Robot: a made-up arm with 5 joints.
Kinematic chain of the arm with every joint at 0, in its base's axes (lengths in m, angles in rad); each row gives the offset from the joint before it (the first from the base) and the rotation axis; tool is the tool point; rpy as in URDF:
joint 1: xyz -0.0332 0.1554 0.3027 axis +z
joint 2: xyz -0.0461 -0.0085 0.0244 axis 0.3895 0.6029 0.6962
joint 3: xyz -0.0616 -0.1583 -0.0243 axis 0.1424 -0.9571 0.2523
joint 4: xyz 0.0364 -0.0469 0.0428 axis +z
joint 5: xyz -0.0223 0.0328 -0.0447 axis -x
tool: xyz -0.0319 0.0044 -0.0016 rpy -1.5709 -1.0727 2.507
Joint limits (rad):
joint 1: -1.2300..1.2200
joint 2: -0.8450..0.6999
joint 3: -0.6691..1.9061
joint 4: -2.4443..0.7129
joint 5: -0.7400..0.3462
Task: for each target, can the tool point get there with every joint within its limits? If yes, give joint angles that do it. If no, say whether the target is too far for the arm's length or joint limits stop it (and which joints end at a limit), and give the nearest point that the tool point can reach.
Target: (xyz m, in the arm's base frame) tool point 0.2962 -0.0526 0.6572
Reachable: no: too far | nearest point 0.1298 -0.0030 0.4019 | short by 0.309 m
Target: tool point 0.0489 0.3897 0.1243
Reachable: no: joint limits stop it (at a limit: joint 1, joint 2, joint 4) | nearest point 0.1287 0.1544 0.2261 | short by 0.269 m
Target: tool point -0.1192 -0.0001 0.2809
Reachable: yes | joints -0.1547 0.5487 1.3308 -0.3704 -0.5014
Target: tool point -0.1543 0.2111 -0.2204
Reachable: no: too far | nearest point -0.1941 0.0878 0.1762 | short by 0.417 m
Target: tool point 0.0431 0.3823 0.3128
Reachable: no: joint limits stop it (at a limit: joint 1, joint 2, joint 3) | nearest point -0.1655 0.3277 0.3351 | short by 0.217 m
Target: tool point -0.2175 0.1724 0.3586
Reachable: yes | joints -0.7441 -0.4711 1.3951 -1.3235 0.1236
